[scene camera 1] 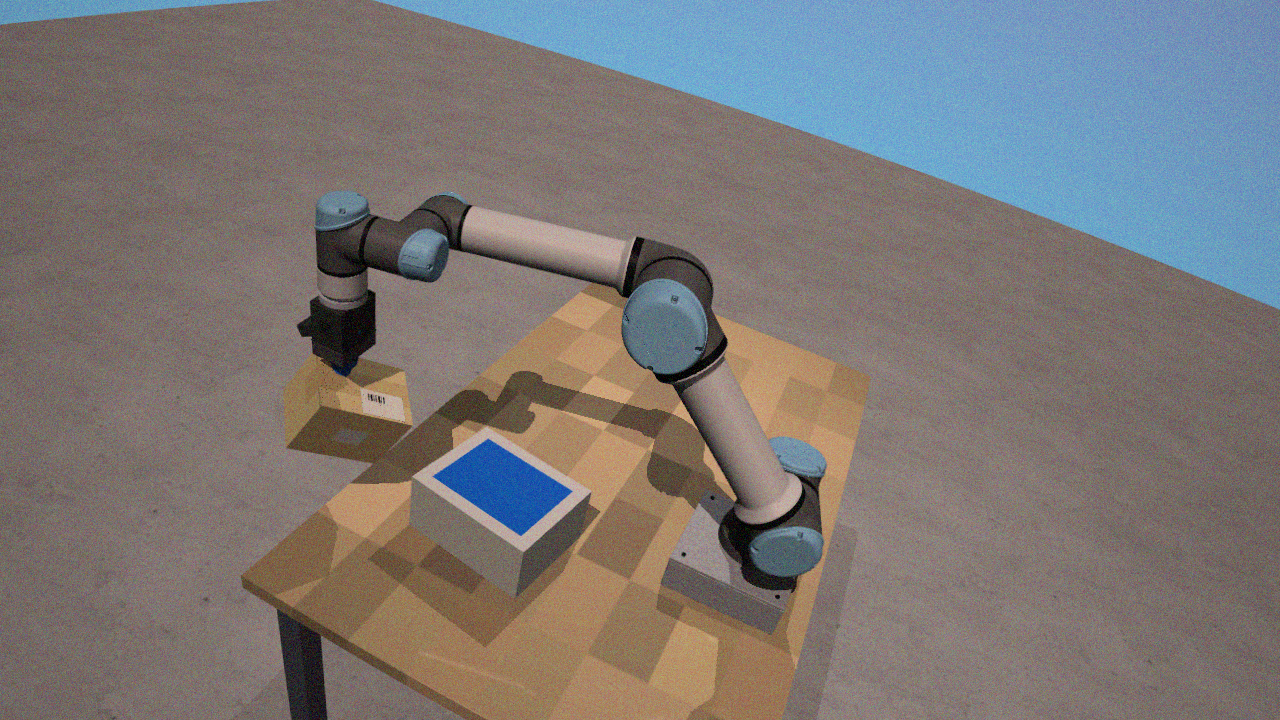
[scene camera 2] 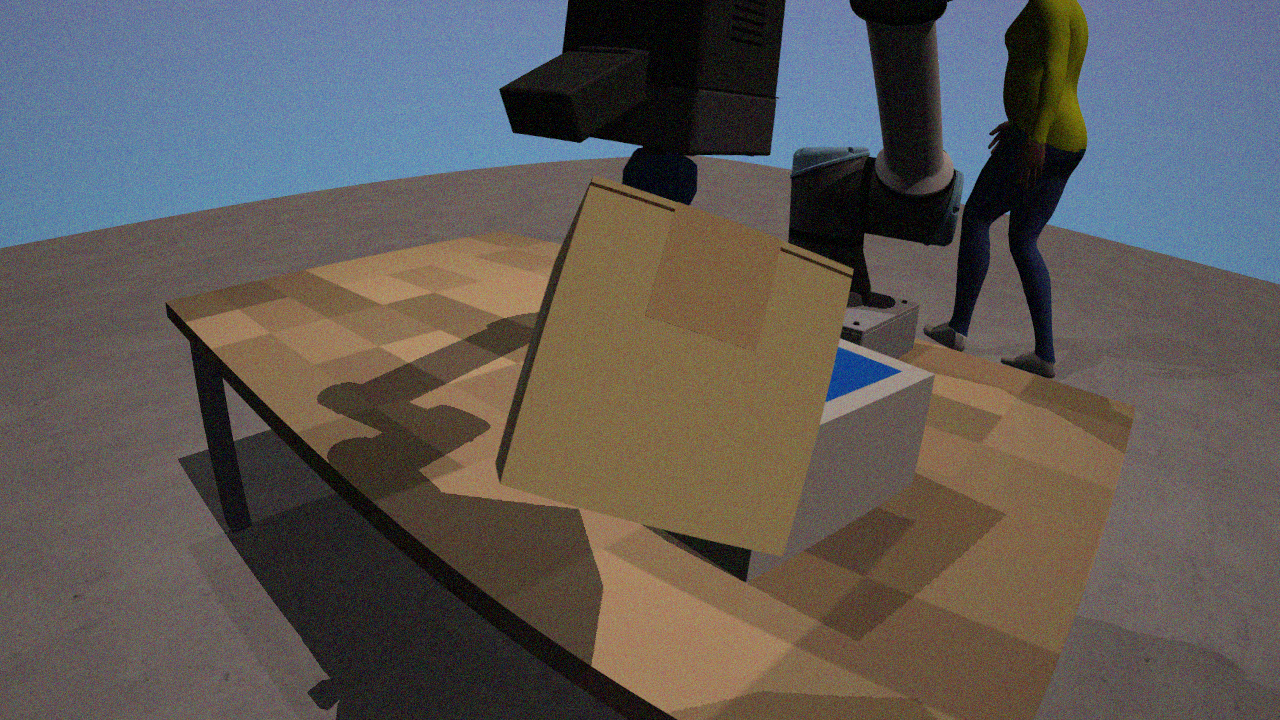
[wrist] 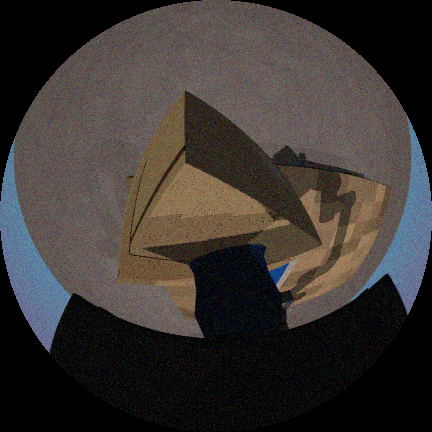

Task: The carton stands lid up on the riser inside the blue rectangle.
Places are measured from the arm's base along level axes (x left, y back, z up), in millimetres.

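Pixels of known places: hand, its tool point: (scene camera 1: 345, 371) (scene camera 2: 650, 237) (wrist: 233, 256).
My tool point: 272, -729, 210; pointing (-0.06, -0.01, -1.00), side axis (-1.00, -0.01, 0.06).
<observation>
Behind a point stands the place of what it marks, as x, y, z.
The carton (scene camera 1: 344, 413) @[335, -677, 186] (scene camera 2: 680, 385) @[332, -776, 166] (wrist: 205, 197) is brown cardboard with a strip of tape on the side seen in scene camera 2. It hangs tilted from my suction cup (scene camera 1: 342, 368) (scene camera 2: 660, 175) (wrist: 230, 255), which is on its upper face, so my gripper is shut on it. It is off the riser, at the table's left edge in scene camera 1, one lower corner hanging lower than the others. The pale grey riser (scene camera 1: 460, 537) @[287, -468, -14] (scene camera 2: 881, 465) @[295, -416, -23] stands on the table, with the blue rectangle (scene camera 1: 503, 486) @[194, -445, 49] (scene camera 2: 854, 371) @[244, -400, 49] (wrist: 278, 273) @[122, -480, 49] on top. The carton partly hides both in scene camera 2.
The checkered wooden table (scene camera 1: 617, 528) @[49, -256, -71] (scene camera 2: 680, 595) @[240, -634, -71] (wrist: 367, 220) @[-572, -509, -71] carries the arm's grey base plate (scene camera 1: 725, 586) @[134, -22, -6] (scene camera 2: 881, 324) @[134, -69, 0], beyond the riser from the carton. A person in a yellow top (scene camera 2: 1060, 98) stands on the floor behind the table in scene camera 2.
</observation>
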